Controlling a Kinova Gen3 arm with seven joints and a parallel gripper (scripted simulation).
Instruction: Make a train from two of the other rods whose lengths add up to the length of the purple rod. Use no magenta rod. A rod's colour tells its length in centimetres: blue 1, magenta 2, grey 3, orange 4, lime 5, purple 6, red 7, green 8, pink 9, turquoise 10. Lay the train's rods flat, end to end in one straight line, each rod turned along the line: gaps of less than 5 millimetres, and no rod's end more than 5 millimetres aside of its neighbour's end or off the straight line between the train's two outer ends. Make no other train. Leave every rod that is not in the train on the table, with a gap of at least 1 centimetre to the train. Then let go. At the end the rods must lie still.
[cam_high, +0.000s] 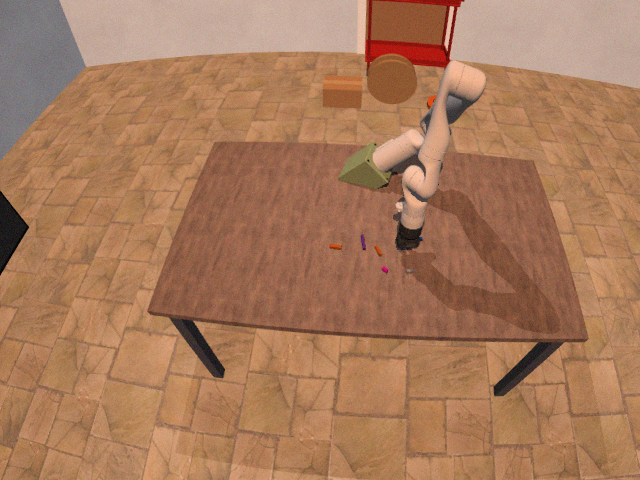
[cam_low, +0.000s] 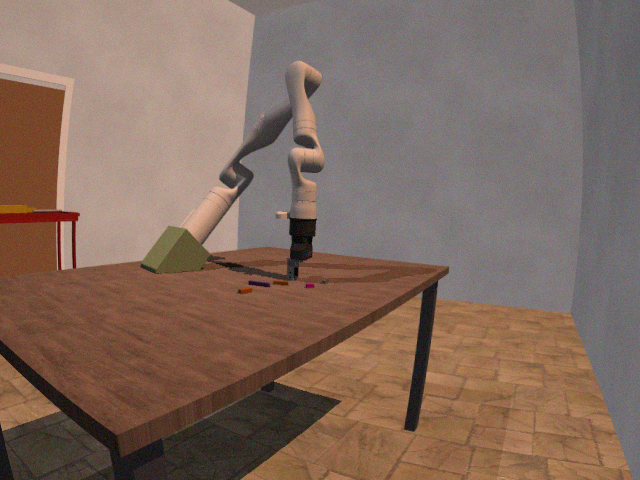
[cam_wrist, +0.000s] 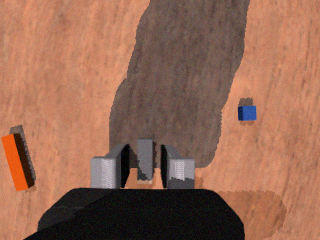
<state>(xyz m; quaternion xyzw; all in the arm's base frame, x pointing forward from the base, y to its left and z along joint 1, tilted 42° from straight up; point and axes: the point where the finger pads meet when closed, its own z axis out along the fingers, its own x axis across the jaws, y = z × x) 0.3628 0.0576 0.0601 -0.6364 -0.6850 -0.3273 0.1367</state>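
Right now my hand is 7 cm to the right of the blue rod, 4 cm past it and 1 cm above it. Also, from my hand: magenta rod (10 cm ahead, 7 cm to the right, 1 cm below); purple rod (14 cm to the right, 2 cm behind, 1 cm below); orange rod (24 cm to the right, 1 cm below, 1 cm ahead).
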